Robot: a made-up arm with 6 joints.
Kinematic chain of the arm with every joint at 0, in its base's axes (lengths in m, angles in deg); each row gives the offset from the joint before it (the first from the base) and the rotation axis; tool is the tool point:
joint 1: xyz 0 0 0.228 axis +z
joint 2: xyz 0 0.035 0 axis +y
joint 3: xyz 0 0 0.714 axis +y
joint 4: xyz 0 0 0.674 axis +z
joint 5: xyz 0 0 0 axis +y
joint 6: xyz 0 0 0.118 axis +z
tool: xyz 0 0 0
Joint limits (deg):
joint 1: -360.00..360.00
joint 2: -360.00..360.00
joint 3: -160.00..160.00
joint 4: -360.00..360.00
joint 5: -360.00..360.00
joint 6: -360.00..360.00
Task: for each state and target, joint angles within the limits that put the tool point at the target. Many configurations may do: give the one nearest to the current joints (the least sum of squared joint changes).
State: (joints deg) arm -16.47 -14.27 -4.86 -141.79 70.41 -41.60
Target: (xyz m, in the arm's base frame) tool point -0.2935 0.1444 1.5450
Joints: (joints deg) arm -31.31 0.68 -21.44 -146.98 85.93 -41.60
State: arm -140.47 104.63 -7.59 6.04 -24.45 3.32
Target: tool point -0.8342 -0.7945 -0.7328
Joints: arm -137.93 129.05 4.44 5.95 -20.02 3.32
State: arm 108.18 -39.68 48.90 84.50 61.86 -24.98
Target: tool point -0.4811 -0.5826 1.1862
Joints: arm 61.66 -69.28 62.28 83.30 72.63 -24.98
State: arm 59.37 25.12 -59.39 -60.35 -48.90 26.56
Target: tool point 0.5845 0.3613 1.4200
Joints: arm 22.94 51.98 -40.14 -60.08 -43.12 26.56
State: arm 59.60 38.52 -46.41 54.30 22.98 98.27
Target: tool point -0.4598 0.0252 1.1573
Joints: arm 8.12 22.59 -94.42 61.13 32.09 98.27
